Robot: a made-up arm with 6 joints.
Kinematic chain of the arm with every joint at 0, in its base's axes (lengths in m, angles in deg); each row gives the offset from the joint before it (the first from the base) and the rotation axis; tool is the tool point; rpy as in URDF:
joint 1: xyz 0 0 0.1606 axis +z
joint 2: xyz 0 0 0 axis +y
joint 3: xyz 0.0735 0 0.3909 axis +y
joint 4: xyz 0.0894 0 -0.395 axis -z
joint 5: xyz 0 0 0 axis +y
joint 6: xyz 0.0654 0 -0.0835 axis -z
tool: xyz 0 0 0 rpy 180 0 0
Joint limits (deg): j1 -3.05..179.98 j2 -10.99..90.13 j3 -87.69..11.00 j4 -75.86..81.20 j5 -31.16..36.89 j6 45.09..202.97
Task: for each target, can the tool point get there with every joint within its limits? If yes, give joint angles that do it. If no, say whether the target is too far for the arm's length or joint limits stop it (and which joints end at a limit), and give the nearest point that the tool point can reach.
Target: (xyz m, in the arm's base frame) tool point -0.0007 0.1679 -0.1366
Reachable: yes | joints 78.95 54.23 -17.56 -45.62 12.38 109.21
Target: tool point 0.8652 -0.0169 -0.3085
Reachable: no: too far | nearest point 0.6750 -0.0132 -0.2054 | short by 0.216 m
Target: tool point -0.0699 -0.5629 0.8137
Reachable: no: joint limits stop it (at a limit: joint 1, joint 2, joint 3, joint 5) | nearest point -0.4079 -0.0956 0.7376 | short by 0.582 m
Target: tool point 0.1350 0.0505 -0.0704
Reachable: yes | joints 20.89 39.74 -8.73 2.51 26.52 162.50
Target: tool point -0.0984 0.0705 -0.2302
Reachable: yes | joints 151.29 73.94 -26.98 22.36 16.91 97.15
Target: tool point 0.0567 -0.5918 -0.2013
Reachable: no: joint limits stop it (at a limit: joint 1, joint 4, joint 5) | nearest point 0.0828 -0.1026 -0.2013 | short by 0.490 m
